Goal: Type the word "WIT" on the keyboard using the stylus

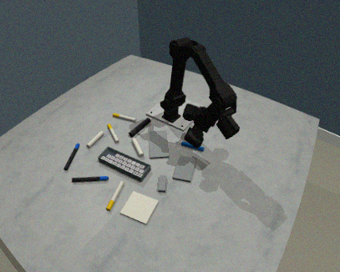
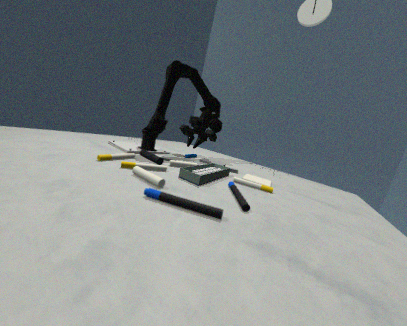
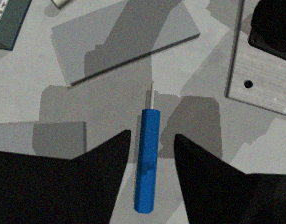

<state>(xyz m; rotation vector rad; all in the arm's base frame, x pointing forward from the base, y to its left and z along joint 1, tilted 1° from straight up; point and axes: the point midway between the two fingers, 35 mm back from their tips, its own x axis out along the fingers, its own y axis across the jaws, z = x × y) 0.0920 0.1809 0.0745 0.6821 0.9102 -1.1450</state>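
Right now my gripper tip is 4 cm above the blue stylus and 1 cm to the left of it. Round my gripper tip: white pad 33 cm ahead, 5 cm to the left, 5 cm below; then thin grey tip 4 cm to the right, 4 cm below, 1 cm ahead; then small grey block 21 cm ahead, 4 cm to the left, 4 cm below.
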